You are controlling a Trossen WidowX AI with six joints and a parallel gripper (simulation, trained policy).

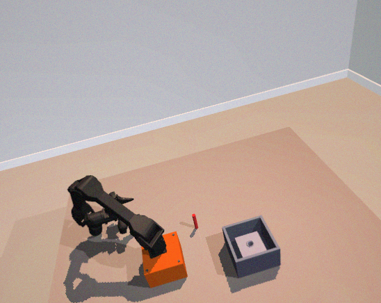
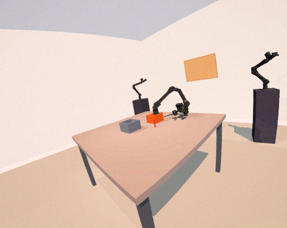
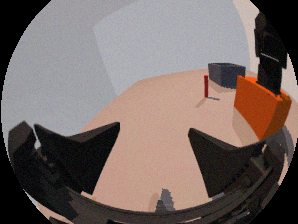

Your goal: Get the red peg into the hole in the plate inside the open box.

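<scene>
The red peg is 210 mm ahead of my gripper tip, 180 mm to the right of it and 40 mm below it. From my gripper tip the other things lie so: grey box (340 mm ahead, 390 mm to the right, 60 mm below).
</scene>
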